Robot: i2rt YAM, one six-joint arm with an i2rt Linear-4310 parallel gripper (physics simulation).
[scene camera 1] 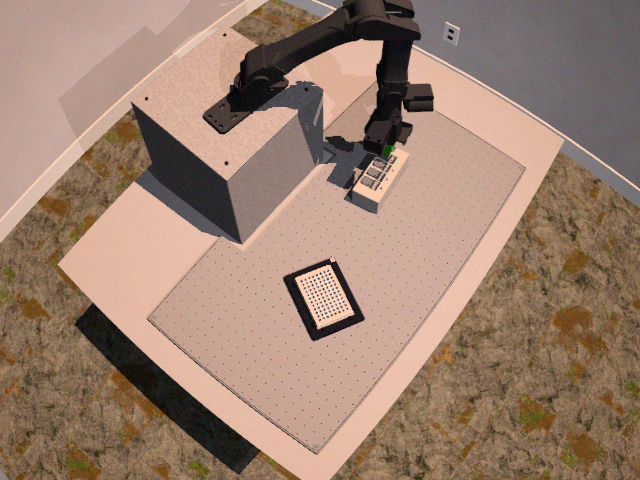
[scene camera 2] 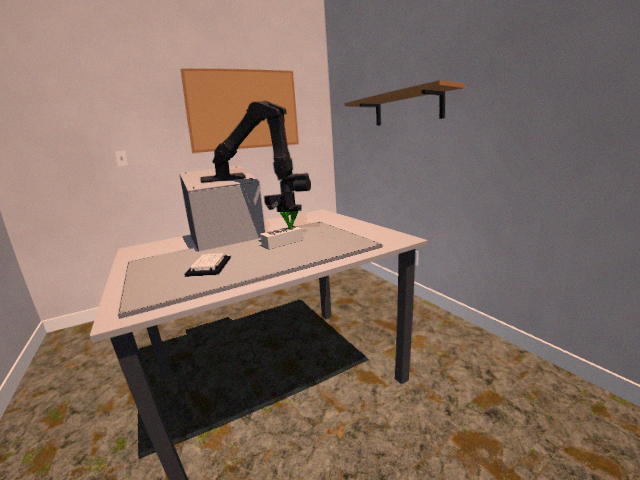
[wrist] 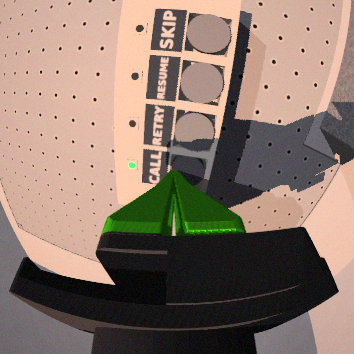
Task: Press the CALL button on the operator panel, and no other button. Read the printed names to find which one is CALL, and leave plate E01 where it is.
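Places are measured from the arm's base along level axes (x ahead, y down, z left), in metres.
Where they show: gripper, between the fingertips: [scene camera 1: 388,155] [scene camera 2: 290,228] [wrist: 173,177]; arm's base, origin of its link: [scene camera 1: 246,99] [scene camera 2: 223,178].
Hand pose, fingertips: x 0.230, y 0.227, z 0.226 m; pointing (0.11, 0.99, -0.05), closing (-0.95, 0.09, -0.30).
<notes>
Things, the pixels of their top centre, and the offset from my fingertips. "*": a spot on its surface instead. Level surfaces: height alone.
- operator panel, centre of its top: [wrist: 166,103] [scene camera 1: 382,170] [scene camera 2: 281,230] dx +0.019, dy -0.003, dz -0.048 m
- CALL button, centre of its top: [wrist: 186,171] dx -0.007, dy +0.000, dz -0.008 m
- small lamp, centre of its top: [wrist: 131,164] [scene camera 1: 398,162] dx +0.031, dy -0.001, dz +0.000 m
- white plate, centre of its top: [scene camera 1: 323,294] [scene camera 2: 208,259] dx +0.122, dy +0.026, dz -0.366 m
- black holder, a spot on its surface: [scene camera 1: 314,333] * dx +0.164, dy +0.041, dz -0.442 m
- perforated board, height of its surface: dy +0.052 m
- table, height of its surface: dy +0.066 m
The operator panel [scene camera 1: 366,201] [scene camera 2: 281,239] [wrist: 129,95] is a pale box with a row of round grey buttons labelled SKIP, RESUME, RETRY and CALL. The CALL button [wrist: 188,166] is at the near end in the wrist view, in shadow and partly hidden by the fingers. The small lamp [wrist: 132,165] [scene camera 1: 398,162] beside CALL glows green; the other lamps are dark. My gripper [scene camera 1: 388,151] [scene camera 2: 290,226] [wrist: 173,177] is shut and empty, its green tips at the CALL button; contact is hidden. A white plate [scene camera 1: 324,295] [scene camera 2: 209,261] lies in a black holder [scene camera 1: 314,333], away from the panel.
The arm stands on a grey block [scene camera 1: 180,124] [scene camera 2: 224,217] at the table's back side. The panel and plate holder are on a perforated board [scene camera 1: 248,330] [scene camera 2: 155,289] on the table [scene camera 1: 113,242]. A wall shelf [scene camera 2: 403,96] is to the right.
</notes>
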